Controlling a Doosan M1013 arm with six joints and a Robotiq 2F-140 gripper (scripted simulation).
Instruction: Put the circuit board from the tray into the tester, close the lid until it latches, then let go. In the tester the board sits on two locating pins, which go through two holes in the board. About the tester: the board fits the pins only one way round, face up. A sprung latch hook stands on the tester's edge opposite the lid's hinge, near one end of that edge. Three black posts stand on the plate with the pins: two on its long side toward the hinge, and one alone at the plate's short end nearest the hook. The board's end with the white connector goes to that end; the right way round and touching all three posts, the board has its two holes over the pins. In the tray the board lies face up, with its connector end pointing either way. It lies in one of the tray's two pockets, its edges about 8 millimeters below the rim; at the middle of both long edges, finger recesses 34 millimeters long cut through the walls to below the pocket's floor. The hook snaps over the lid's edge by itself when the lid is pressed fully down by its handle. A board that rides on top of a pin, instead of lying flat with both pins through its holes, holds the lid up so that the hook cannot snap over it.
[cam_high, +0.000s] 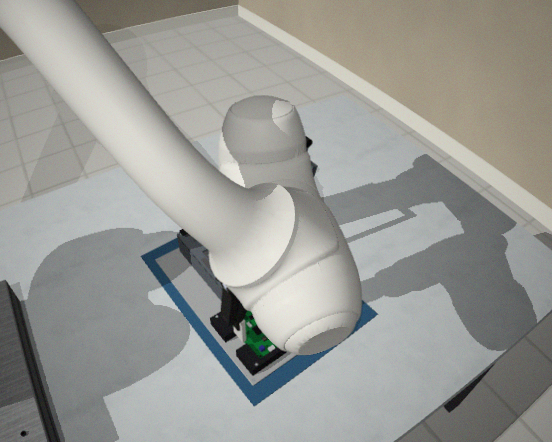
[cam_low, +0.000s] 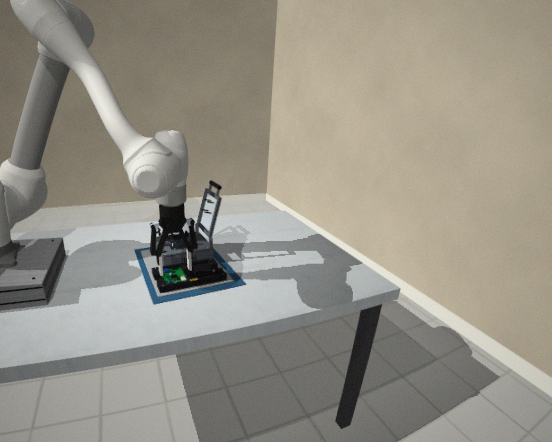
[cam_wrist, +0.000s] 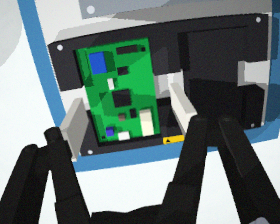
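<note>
The green circuit board is 1 cm behind my hand and 4 cm below it. Round my hand: latch hook (2 cm ahead, 23 cm to the left, 3 cm above); then tester lid (19 cm ahead, 15 cm to the left, 12 cm above).
</note>
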